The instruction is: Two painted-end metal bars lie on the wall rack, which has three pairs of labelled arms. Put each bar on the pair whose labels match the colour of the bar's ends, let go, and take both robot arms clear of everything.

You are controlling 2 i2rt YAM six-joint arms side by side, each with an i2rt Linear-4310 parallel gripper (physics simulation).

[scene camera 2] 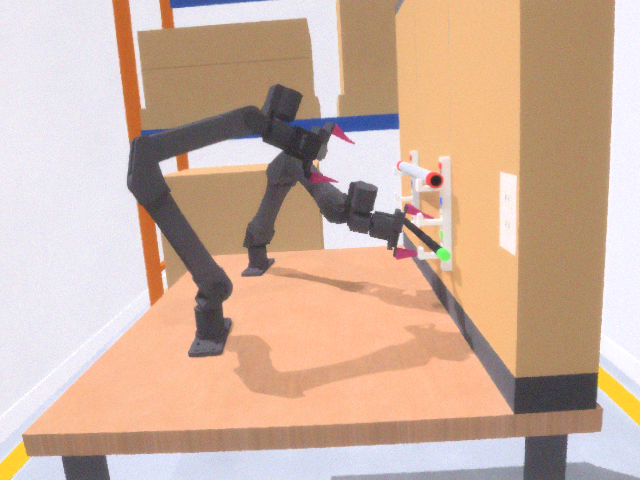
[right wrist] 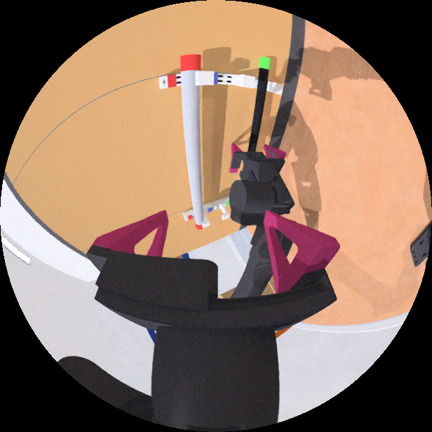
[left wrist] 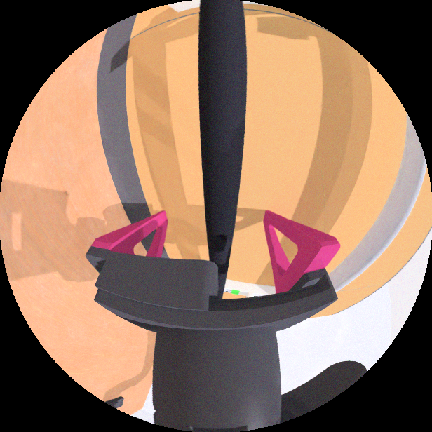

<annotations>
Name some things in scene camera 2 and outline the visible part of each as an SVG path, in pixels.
The left gripper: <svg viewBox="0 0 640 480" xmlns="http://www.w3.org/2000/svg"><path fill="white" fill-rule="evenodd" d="M409 203L405 203L404 212L401 212L401 209L395 208L394 218L372 214L371 223L374 224L374 228L370 227L369 235L389 239L387 250L392 251L392 247L394 247L393 257L396 260L418 256L416 251L397 247L406 213L417 216L417 213L421 213L424 218L434 219L434 217L421 212Z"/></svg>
The right gripper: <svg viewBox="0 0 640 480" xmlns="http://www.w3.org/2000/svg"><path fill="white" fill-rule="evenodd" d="M298 161L297 166L303 169L302 178L312 183L339 183L334 179L312 172L310 170L313 163L312 159L310 159L309 163L301 160ZM312 126L311 132L318 134L318 140L322 141L325 145L328 144L331 134L351 144L355 144L335 123L327 121L324 128Z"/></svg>
</annotations>
